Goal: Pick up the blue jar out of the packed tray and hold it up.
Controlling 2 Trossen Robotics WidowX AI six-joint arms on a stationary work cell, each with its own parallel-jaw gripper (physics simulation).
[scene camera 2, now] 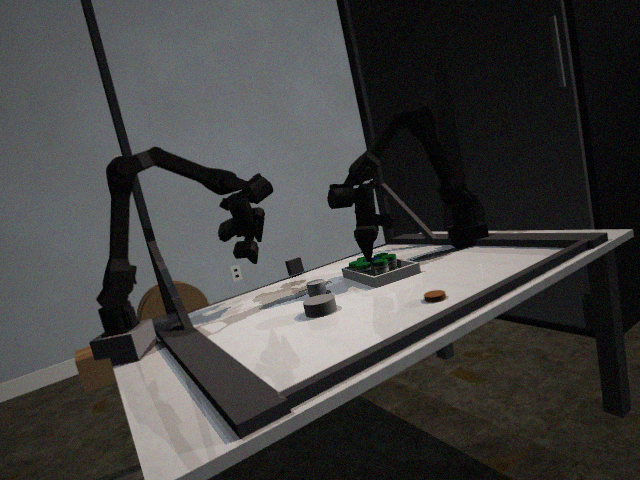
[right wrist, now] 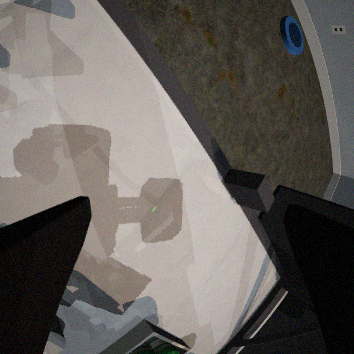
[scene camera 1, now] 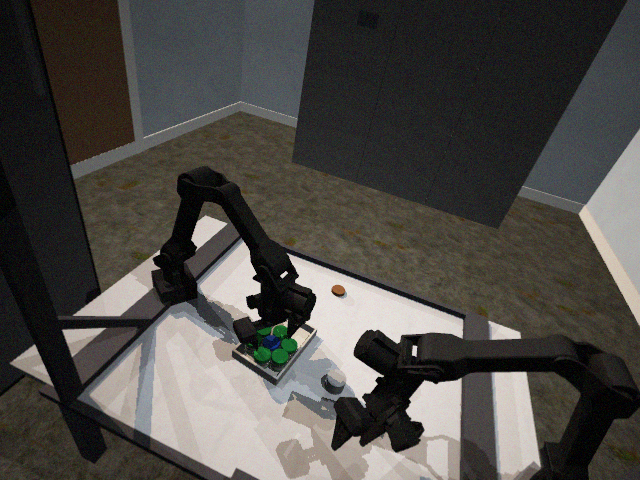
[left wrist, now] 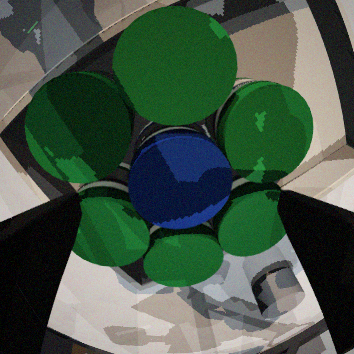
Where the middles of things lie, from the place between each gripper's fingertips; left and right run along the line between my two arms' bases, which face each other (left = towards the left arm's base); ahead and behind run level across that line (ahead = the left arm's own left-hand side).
I see my left gripper 2 cm above the blue jar [left wrist: 178, 177] and 1 cm to the right of it. The rest, counted from my left hand: packed tray [left wrist: 287, 49]: 6 cm below, 3 cm ahead, 1 cm to the left.
Now: the blue jar 28 cm to the left of my right hand, 17 cm ahead of it and 10 cm below it. Also, from my right hand: packed tray 28 cm to the left, 20 cm ahead, 14 cm below.
